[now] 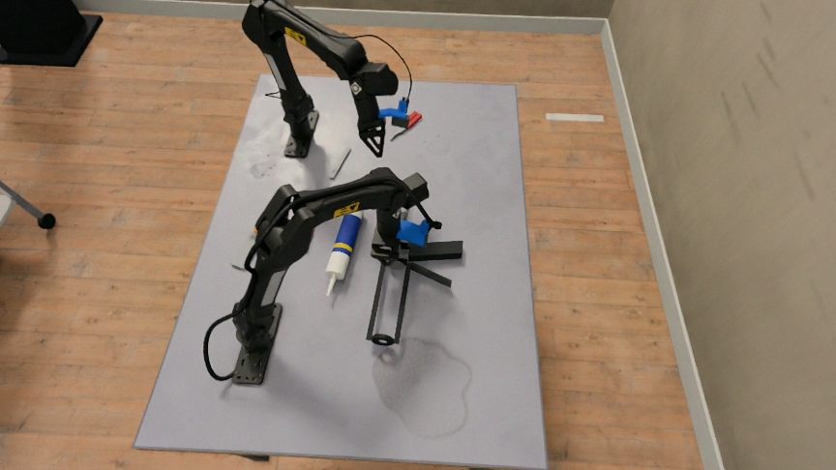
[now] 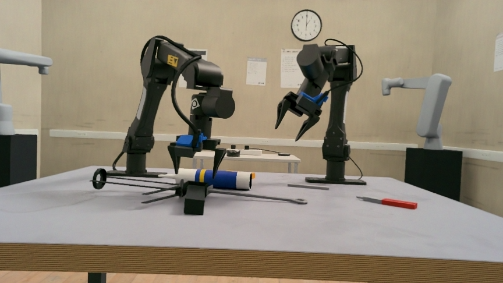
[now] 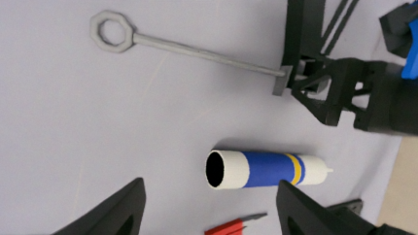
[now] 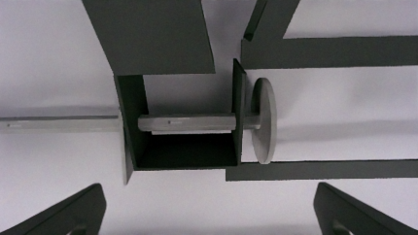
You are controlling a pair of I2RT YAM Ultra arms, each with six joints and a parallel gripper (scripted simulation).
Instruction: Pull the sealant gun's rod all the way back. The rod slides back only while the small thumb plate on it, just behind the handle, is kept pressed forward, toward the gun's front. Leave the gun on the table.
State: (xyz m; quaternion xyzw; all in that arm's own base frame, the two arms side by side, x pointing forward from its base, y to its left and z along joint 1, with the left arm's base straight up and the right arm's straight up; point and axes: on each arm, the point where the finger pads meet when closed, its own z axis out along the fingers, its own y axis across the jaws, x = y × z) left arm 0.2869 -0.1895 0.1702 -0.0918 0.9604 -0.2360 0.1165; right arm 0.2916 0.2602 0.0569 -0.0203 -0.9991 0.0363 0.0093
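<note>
Right now my right hand is 4 cm to the right of the thumb plate, 4 cm above it and 2 cm short of it. The rest, counted from my right hand: putty knife: 37 cm behind, 6 cm to the left, 5 cm below; grey bar: 32 cm to the left, 17 cm behind, 5 cm below; white cartridge: 13 cm behind, 3 cm below, 1 cm to the left.
</note>
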